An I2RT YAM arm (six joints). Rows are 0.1 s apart.
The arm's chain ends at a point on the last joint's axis. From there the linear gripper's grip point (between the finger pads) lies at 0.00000 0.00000 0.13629 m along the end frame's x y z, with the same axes.
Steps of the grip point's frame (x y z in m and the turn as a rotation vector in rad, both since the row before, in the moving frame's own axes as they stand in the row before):
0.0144 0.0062 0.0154 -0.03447 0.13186 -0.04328
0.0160 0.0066 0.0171 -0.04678 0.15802 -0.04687
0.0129 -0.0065 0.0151 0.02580 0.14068 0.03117
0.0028 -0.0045 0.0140 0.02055 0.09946 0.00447
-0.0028 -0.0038 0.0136 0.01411 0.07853 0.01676
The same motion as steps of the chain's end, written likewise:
-0.0036 0.0019 0.0167 -0.03447 0.13186 -0.04328
-0.0056 0.0008 0.0189 -0.04678 0.15802 -0.04687
-0.0063 -0.0033 0.0165 0.02580 0.14068 0.03117
-0.0107 -0.0017 0.0147 0.02055 0.09946 0.00447
-0.0135 -0.0020 0.0140 0.01411 0.07853 0.01676

